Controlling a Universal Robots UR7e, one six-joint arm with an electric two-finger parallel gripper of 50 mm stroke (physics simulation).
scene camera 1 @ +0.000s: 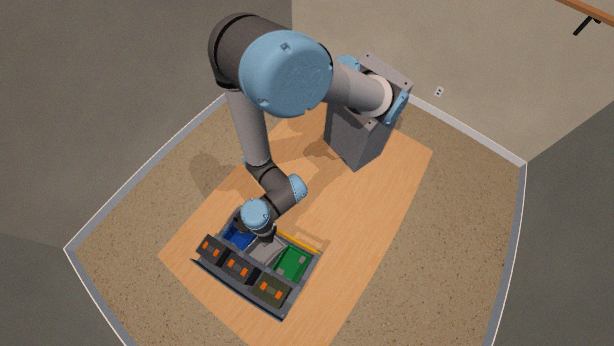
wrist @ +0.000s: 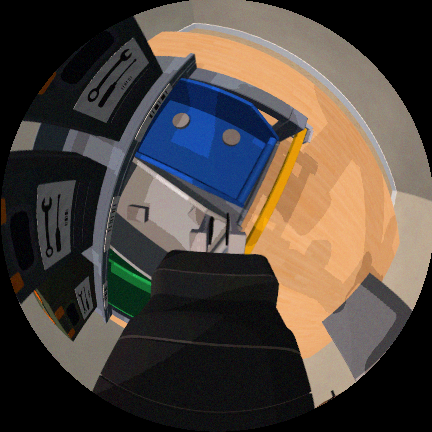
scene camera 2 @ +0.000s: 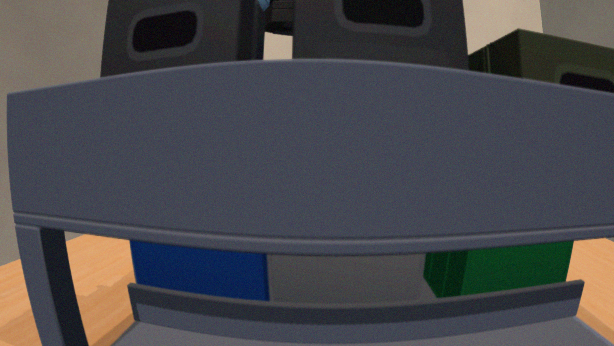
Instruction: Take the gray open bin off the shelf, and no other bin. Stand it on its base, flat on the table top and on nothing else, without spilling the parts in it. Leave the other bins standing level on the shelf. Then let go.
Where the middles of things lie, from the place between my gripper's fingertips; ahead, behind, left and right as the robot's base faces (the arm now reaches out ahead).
My hand is 40 mm past the yellow strip (wrist: 287,165) and 40 mm to the right of it. Round my hand: green bin (scene camera 2: 448,274) 80 mm ahead, 140 mm to the left, 20 mm below; gray bin (scene camera 2: 388,278) 70 mm ahead, 20 mm to the left, 10 mm below; blue bin (scene camera 2: 238,275) 50 mm ahead, 90 mm to the right, 20 mm below.
